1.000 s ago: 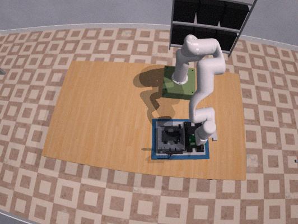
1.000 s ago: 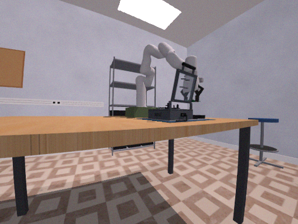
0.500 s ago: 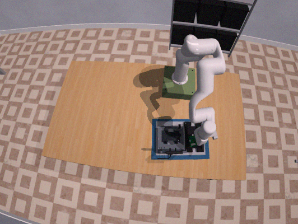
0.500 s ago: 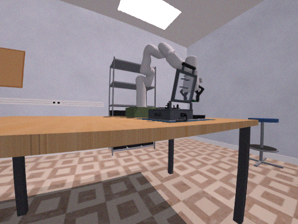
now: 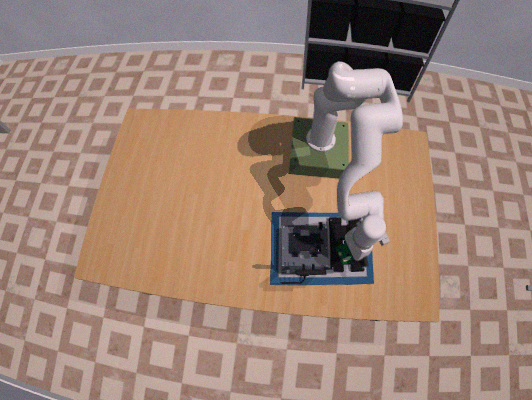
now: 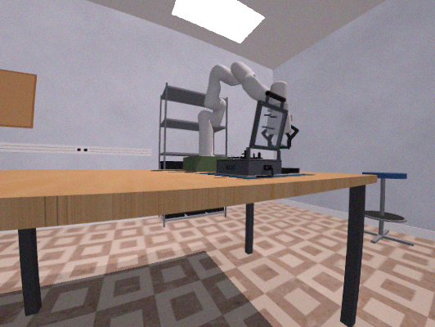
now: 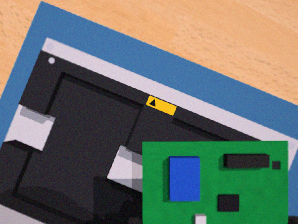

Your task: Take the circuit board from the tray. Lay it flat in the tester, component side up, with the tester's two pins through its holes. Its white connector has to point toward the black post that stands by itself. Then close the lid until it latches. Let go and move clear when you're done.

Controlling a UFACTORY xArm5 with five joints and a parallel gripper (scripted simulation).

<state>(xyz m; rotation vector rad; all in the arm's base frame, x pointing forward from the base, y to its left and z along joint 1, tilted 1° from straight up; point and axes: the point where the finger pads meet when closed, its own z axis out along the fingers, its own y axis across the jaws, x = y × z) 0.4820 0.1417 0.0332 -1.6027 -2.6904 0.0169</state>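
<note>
My gripper is now right at the green circuit board. Also, from my hand: tester lid (16 cm to the right, 10 cm ahead, 6 cm above); tester (13 cm to the right, 1 cm below).
</note>
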